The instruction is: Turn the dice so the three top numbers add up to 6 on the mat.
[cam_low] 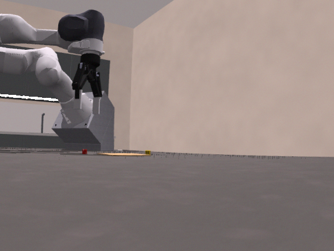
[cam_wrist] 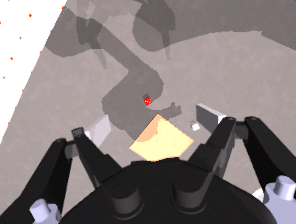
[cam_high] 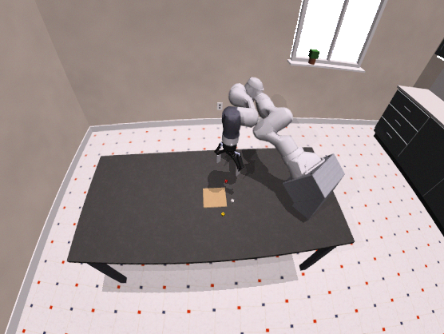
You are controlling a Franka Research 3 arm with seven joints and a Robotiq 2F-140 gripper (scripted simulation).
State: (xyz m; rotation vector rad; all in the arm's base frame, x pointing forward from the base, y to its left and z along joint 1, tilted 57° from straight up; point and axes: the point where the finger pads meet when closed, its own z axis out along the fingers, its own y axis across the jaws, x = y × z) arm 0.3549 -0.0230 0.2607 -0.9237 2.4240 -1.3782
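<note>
The red die lies 150 mm below my hand and 10 mm to the right of it. From my hand the other things lie so: tan mat: 160 mm below, 110 mm ahead, 80 mm to the left; yellow die: 210 mm to the left, 150 mm below, 110 mm ahead; white die: 150 mm below, 140 mm to the left, 20 mm ahead.
</note>
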